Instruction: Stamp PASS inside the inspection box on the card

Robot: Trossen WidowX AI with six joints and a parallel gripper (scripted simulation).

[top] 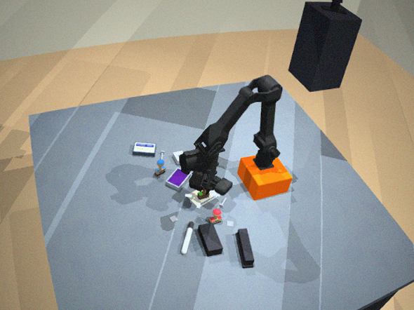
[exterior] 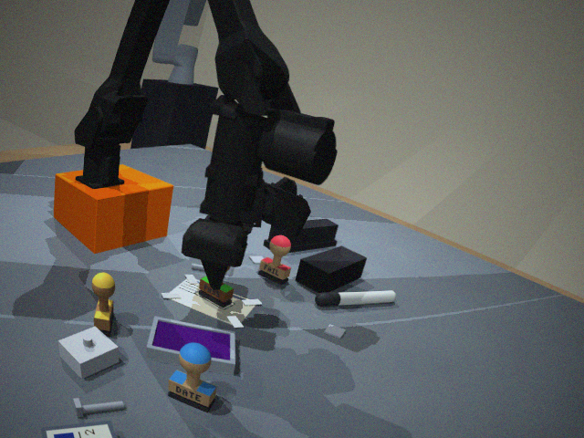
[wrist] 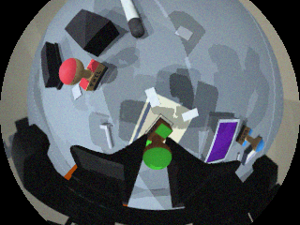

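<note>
Right now my gripper tip is 30 mm above the card and 10 mm to the left of it. The rest, counted from my gripper tip: red stamp (120 mm to the left, 10 mm ahead); then green stamp (right at my gripper tip); then purple ink pad (110 mm to the right, 60 mm ahead, 20 mm below).
</note>
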